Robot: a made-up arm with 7 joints. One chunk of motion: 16 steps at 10 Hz.
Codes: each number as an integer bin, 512 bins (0 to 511) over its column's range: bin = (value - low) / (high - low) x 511, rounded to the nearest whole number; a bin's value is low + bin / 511 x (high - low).
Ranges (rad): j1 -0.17..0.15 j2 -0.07..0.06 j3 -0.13..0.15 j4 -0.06..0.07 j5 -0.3..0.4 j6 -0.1..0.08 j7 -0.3..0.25
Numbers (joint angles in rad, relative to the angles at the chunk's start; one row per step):
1: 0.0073 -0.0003 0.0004 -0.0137 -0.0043 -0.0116 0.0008
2: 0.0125 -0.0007 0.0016 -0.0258 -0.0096 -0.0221 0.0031
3: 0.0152 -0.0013 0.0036 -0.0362 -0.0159 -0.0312 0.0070
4: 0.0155 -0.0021 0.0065 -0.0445 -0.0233 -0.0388 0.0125
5: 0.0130 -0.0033 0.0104 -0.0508 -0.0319 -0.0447 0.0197
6: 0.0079 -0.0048 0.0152 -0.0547 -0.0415 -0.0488 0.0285
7: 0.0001 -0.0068 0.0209 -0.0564 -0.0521 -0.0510 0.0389
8: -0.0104 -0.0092 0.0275 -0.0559 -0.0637 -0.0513 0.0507
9: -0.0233 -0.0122 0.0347 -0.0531 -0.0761 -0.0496 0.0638
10: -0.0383 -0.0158 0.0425 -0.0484 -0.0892 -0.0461 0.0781
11: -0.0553 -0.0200 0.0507 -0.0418 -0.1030 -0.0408 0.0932
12: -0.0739 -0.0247 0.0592 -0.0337 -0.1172 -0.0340 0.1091
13: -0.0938 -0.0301 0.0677 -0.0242 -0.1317 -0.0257 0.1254
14: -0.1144 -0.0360 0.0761 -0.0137 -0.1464 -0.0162 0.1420
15: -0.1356 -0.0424 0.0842 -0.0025 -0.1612 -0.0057 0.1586
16: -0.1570 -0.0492 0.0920 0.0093 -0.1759 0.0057 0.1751
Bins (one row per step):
1: 283 274 238 182 216 251 279
2: 291 272 240 134 212 221 282
3: 296 270 244 94 207 195 285
4: 296 267 249 61 202 174 290
5: 292 262 256 36 196 157 297
6: 284 256 265 21 189 145 305
7: 272 248 275 14 181 139 315
8: 255 239 287 16 172 138 326
9: 234 227 301 27 163 143 338
10: 210 213 315 46 154 153 351
11: 183 197 330 72 144 168 365
12: 153 178 345 103 133 187 380
13: 122 157 361 141 123 211 395
14: 89 134 376 182 112 238 411
15: 55 108 391 226 101 268 426
16: 21 82 405 272 91 300 441

